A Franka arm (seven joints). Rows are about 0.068 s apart.
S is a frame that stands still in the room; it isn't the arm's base.
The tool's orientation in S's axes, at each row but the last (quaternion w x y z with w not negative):
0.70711 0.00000 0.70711 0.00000
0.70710 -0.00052 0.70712 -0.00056
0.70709 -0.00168 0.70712 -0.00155
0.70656 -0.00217 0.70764 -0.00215
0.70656 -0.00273 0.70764 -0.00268
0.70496 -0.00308 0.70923 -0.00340
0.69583 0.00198 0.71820 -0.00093
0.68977 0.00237 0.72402 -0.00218
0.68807 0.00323 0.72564 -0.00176
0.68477 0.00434 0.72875 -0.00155
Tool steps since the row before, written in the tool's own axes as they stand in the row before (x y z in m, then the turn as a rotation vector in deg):
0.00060 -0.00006 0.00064 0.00 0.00 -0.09
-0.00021 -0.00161 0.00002 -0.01 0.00 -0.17
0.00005 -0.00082 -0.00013 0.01 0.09 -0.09
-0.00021 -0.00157 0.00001 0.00 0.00 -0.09
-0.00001 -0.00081 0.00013 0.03 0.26 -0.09
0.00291 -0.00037 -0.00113 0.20 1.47 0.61
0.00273 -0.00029 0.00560 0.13 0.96 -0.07
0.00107 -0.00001 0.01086 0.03 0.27 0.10
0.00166 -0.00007 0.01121 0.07 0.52 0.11
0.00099 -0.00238 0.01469 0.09 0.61 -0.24
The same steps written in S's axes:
0.00064 -0.00006 -0.00060 -0.09 0.00 0.00
0.00002 -0.00161 0.00021 -0.17 0.00 0.01
-0.00013 -0.00082 -0.00005 -0.09 0.09 -0.01
0.00001 -0.00157 0.00022 -0.09 0.00 0.00
0.00013 -0.00081 0.00002 -0.09 0.26 -0.03
-0.00115 -0.00040 -0.00290 0.61 1.47 -0.22
0.00551 -0.00031 -0.00291 -0.07 0.96 -0.13
0.01080 -0.00008 -0.00159 0.10 0.27 -0.03
0.01111 -0.00014 -0.00225 0.11 0.52 -0.07
0.01458 -0.00250 -0.00191 -0.24 0.61 -0.07

